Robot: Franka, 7 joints.
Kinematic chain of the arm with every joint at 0, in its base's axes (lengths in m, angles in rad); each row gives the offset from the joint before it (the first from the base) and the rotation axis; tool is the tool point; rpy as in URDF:
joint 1: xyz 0 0 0.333 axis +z
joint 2: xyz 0 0 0 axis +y
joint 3: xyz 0 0 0.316 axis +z
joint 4: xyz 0.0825 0 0 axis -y
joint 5: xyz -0.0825 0 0.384 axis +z
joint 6: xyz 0 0 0 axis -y
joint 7: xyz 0.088 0 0 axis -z
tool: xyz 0 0 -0.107 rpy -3.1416 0 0
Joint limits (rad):
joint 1: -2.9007..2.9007
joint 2: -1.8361..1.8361
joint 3: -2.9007..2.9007
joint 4: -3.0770..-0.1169
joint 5: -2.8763..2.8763
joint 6: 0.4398..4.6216
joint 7: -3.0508..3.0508
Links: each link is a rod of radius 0.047 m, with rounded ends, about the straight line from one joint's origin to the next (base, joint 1, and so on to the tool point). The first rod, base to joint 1, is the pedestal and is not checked.
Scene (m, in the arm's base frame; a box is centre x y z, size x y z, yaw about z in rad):
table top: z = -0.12
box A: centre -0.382 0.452 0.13 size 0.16 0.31 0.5 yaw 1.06
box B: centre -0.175 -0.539 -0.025 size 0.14 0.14 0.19 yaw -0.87
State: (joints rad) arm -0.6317 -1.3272 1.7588 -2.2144 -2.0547 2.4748 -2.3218
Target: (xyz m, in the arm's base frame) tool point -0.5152 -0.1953 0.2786
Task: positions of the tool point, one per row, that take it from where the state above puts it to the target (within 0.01 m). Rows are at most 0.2 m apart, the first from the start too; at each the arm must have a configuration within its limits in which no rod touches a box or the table.
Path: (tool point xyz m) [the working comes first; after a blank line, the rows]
Joints at the target: 0.5392 -0.2663 2.8695 -2.1385 -2.0223 2.8757 -2.3218
Straight joint move there: touches box A.

1: 0.1257 0.4533 0.2056
2: 0.0105 0.3815 0.1610
3: -0.0758 0.2734 0.1286
4: -0.1086 0.1485 0.1155
5: -0.2473 0.1318 0.1197
6: -0.3748 0.0602 0.1476
7: -0.4693 -0.0553 0.2009
8: -0.5152 -0.1953 0.2786

